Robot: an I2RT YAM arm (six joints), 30 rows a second.
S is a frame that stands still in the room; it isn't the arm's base.
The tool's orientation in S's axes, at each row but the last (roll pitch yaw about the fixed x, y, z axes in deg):
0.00, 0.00, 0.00
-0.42, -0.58, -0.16
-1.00, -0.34, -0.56
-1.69, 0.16, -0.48
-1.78, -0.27, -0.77
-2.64, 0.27, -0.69
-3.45, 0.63, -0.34
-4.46, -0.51, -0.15
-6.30, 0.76, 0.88
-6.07, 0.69, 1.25
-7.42, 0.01, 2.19
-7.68, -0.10, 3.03
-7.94, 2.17, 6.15
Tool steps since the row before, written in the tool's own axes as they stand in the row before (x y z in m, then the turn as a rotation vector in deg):
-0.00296, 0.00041, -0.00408, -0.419, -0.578, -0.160
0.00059, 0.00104, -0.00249, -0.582, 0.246, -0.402
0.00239, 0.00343, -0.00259, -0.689, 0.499, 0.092
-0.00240, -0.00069, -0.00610, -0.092, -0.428, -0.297
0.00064, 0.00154, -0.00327, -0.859, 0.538, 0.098
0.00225, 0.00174, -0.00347, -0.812, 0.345, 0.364
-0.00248, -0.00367, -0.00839, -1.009, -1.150, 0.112
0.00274, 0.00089, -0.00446, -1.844, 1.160, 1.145
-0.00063, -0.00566, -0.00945, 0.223, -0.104, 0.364
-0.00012, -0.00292, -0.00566, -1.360, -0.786, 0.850
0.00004, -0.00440, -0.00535, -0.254, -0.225, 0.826
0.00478, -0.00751, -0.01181, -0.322, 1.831, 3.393
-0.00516, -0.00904, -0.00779, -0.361, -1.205, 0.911
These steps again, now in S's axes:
-0.00296, 0.00041, -0.00408, -0.419, -0.578, -0.160
0.00062, 0.00102, -0.00249, -0.577, 0.245, -0.410
0.00244, 0.00336, -0.00264, -0.685, 0.507, 0.079
-0.00242, -0.00085, -0.00607, -0.096, -0.436, -0.284
0.00067, 0.00143, -0.00331, -0.852, 0.552, 0.077
0.00225, 0.00155, -0.00356, -0.806, 0.371, 0.352
-0.00259, -0.00415, -0.00813, -1.014, -1.135, 0.192
0.00278, 0.00053, -0.00449, -1.850, 1.250, 1.035
-0.00064, -0.00667, -0.00876, 0.229, -0.060, 0.370
-0.00011, -0.00351, -0.00532, -1.333, -0.721, 0.945
0.00023, -0.00505, -0.00474, -0.249, -0.126, 0.848
0.00527, -0.00875, -0.01069, -0.447, 2.248, 3.117
-0.00430, -0.01055, -0.00627, -0.204, -1.096, 1.082

